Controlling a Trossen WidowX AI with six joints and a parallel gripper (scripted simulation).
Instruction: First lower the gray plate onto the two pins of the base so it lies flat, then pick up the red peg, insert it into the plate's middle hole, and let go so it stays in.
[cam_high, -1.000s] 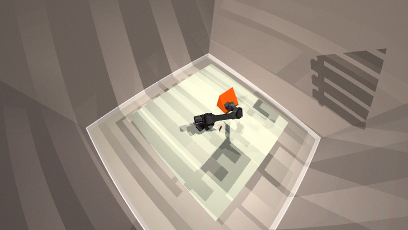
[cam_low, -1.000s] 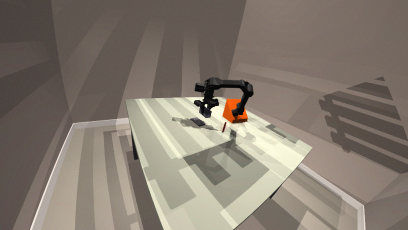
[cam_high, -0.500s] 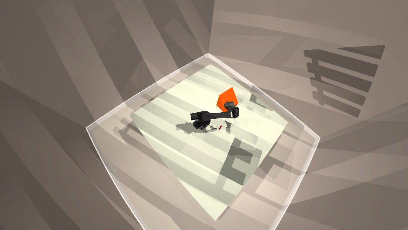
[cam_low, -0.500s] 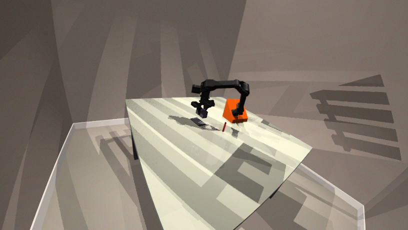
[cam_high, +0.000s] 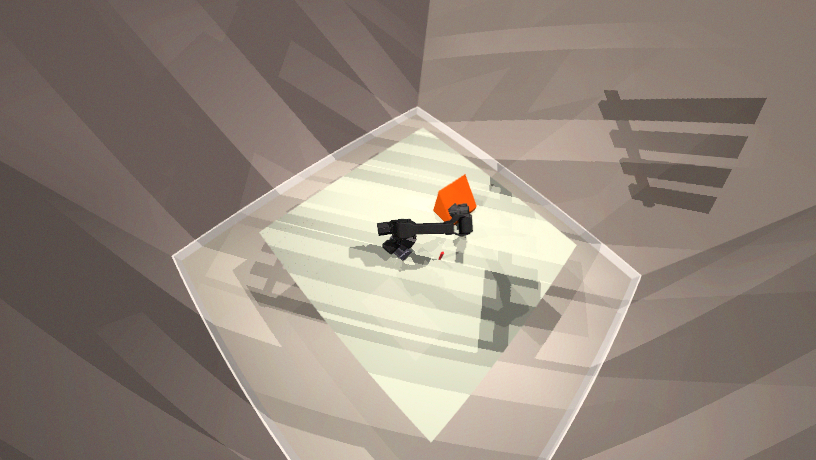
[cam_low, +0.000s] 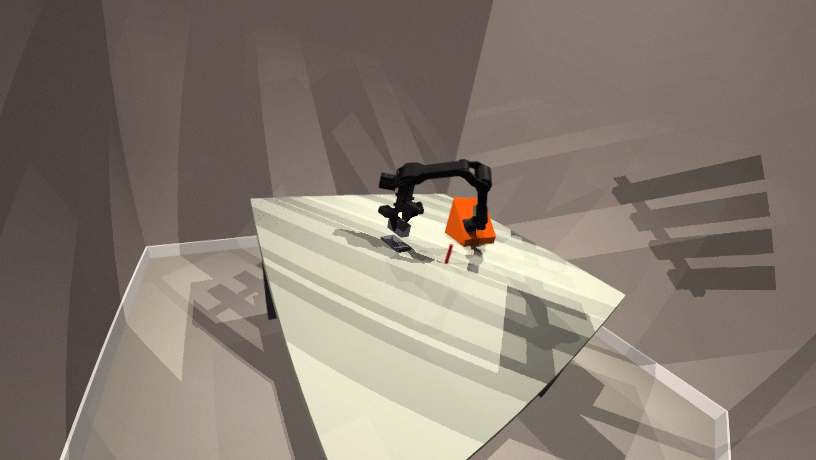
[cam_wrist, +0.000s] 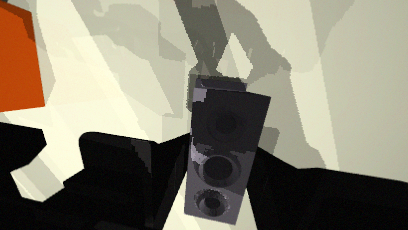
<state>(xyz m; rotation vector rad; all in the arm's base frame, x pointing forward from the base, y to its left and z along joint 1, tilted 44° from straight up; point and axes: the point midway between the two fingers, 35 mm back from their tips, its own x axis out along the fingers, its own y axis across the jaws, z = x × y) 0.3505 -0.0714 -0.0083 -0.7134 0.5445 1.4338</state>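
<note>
My gripper tip is 3 cm below the gray plate. Round my gripper tip: red peg (12 cm behind, 18 cm to the left, 3 cm below).
</note>
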